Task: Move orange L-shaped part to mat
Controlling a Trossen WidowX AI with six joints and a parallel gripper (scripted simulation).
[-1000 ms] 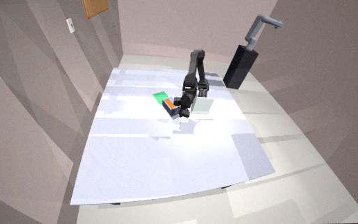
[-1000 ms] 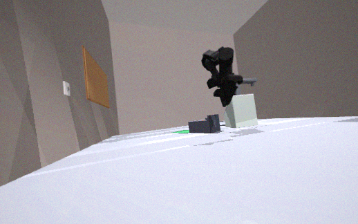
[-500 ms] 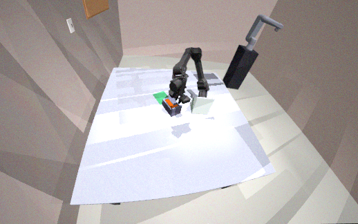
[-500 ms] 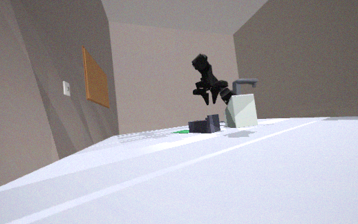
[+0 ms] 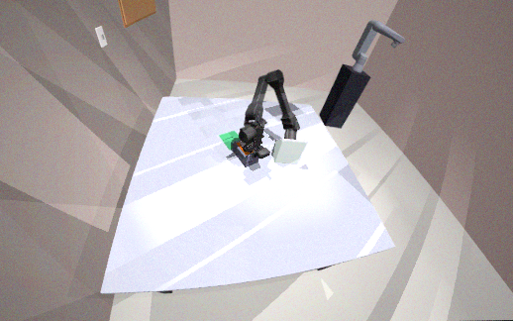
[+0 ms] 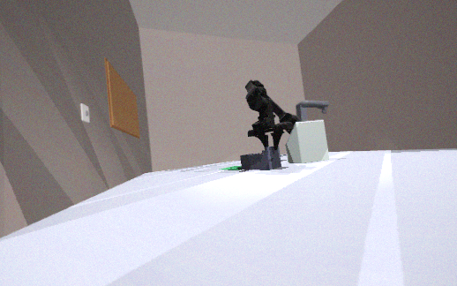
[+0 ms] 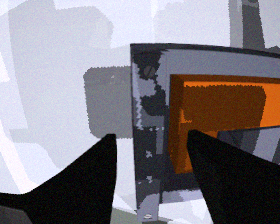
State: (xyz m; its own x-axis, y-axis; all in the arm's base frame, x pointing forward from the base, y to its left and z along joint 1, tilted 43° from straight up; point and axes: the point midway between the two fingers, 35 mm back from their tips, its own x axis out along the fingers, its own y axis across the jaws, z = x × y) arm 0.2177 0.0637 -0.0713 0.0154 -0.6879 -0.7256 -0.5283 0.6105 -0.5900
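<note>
Right now my gripper tip is 30 mm short of the orange L-shaped part, 50 mm to the left of it and 20 mm above it. Also, from my gripper tip: green mat: 120 mm ahead, 190 mm to the right, 90 mm below.
</note>
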